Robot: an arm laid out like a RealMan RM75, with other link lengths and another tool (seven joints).
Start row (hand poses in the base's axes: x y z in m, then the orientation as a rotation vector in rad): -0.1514, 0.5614, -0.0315, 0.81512, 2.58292, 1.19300
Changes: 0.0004, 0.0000, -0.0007, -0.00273, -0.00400, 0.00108; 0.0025, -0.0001, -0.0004, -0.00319, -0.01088, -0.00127; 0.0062, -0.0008, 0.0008, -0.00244, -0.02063, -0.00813; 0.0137, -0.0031, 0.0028, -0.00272, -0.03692, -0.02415; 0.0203, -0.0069, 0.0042, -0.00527, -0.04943, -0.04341; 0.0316, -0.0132, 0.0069, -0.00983, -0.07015, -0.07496; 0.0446, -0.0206, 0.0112, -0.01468, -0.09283, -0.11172; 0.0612, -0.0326, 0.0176, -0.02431, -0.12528, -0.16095; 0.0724, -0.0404, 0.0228, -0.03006, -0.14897, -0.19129
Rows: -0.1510, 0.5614, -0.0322, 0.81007, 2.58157, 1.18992; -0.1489, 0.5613, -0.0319, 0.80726, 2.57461, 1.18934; -0.1452, 0.5606, -0.0307, 0.80776, 2.56171, 1.18947; -0.1377, 0.5583, -0.0287, 0.81360, 2.53754, 1.18623; -0.1311, 0.5545, -0.0273, 0.82564, 2.51493, 1.17857; -0.1198, 0.5482, -0.0246, 0.84462, 2.47779, 1.16541; -0.1068, 0.5408, -0.0203, 0.86725, 2.43538, 1.15044; -0.0902, 0.5288, -0.0139, 0.89405, 2.37802, 1.12621; -0.0790, 0.5210, -0.0087, 0.90697, 2.33973, 1.11176
